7 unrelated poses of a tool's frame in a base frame.
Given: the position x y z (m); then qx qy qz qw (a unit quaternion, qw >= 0).
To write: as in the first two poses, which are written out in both.
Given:
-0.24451, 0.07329, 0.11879, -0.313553, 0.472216, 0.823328, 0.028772
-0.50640, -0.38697, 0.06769, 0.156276, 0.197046, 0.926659, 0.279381
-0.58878, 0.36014, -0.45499, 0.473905, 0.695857, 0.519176, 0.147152
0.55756, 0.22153, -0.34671, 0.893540, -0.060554, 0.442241, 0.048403
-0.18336, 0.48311, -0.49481, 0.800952, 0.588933, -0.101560, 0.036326
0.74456, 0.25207, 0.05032, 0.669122, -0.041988, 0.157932, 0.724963
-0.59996, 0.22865, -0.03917, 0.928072, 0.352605, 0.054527, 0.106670
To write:
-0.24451, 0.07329, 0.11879, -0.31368, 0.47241, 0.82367, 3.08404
-0.50640, -0.38697, 0.06769, 0.16276, 0.20522, 0.96509, 2.57529
-0.58878, 0.36014, -0.45499, 0.47912, 0.70352, 0.52489, 2.84622
0.55756, 0.22153, -0.34671, 0.89459, -0.06063, 0.44276, 3.04475
-0.18336, 0.48311, -0.49481, 0.80148, 0.58932, -0.10163, 3.06892
0.74456, 0.25207, 0.05032, 0.97145, -0.06096, 0.22929, 1.51963
-0.59996, 0.22865, -0.03917, 0.93340, 0.35463, 0.05484, 2.92785

